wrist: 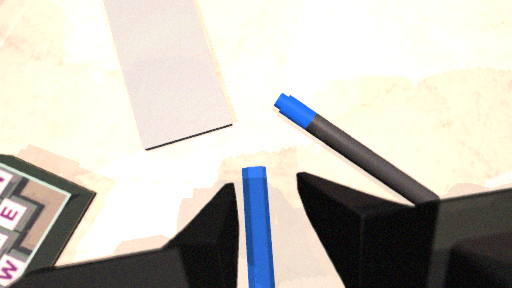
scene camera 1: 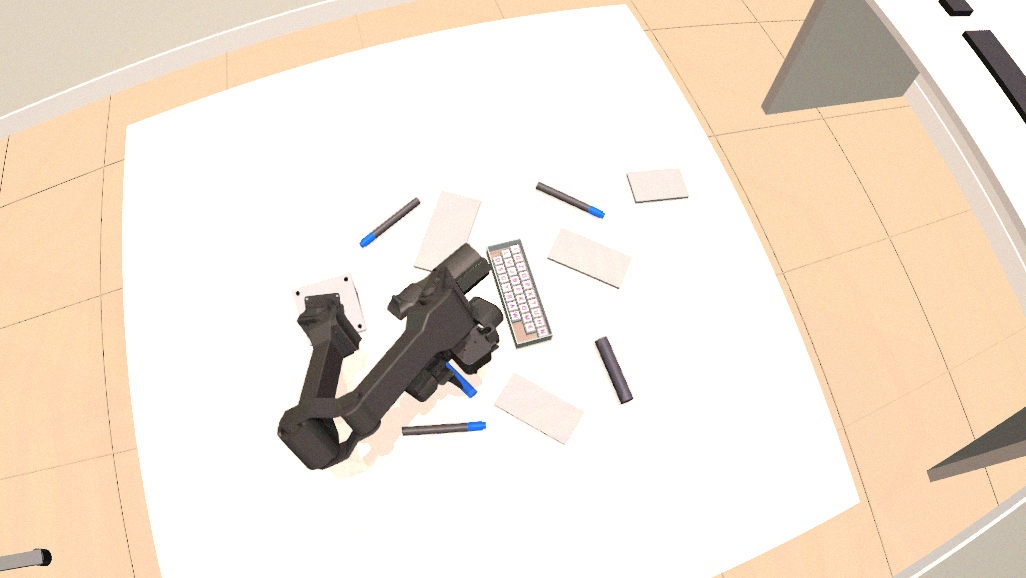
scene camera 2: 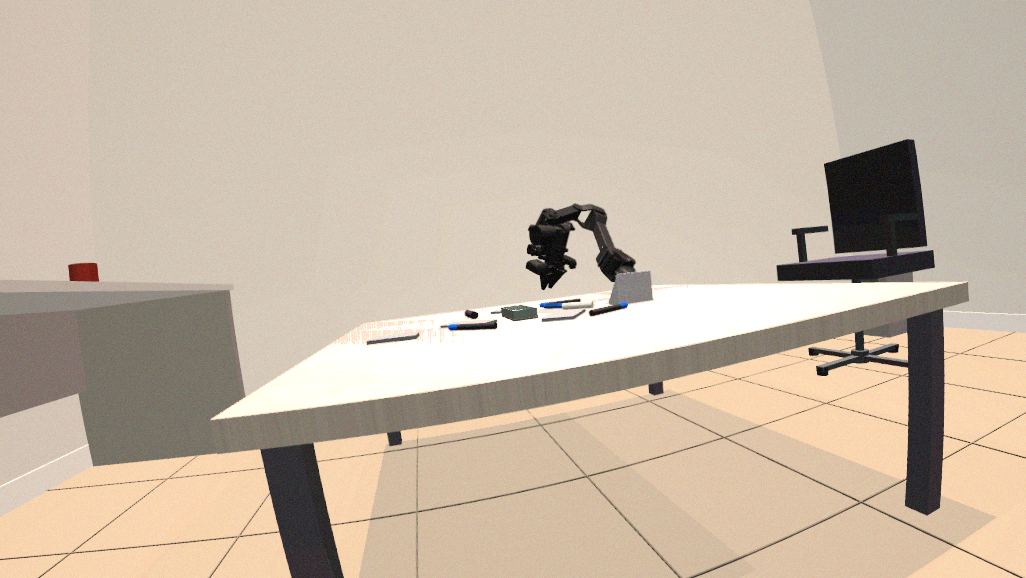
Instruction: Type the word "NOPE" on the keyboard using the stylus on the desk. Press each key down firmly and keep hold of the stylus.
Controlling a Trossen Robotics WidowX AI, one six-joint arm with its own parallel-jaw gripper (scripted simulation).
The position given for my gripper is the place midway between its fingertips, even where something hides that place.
I see my gripper (scene camera 1: 467, 380).
My gripper is seen too in the wrist view (wrist: 266, 186) and in scene camera 2 (scene camera 2: 546, 289).
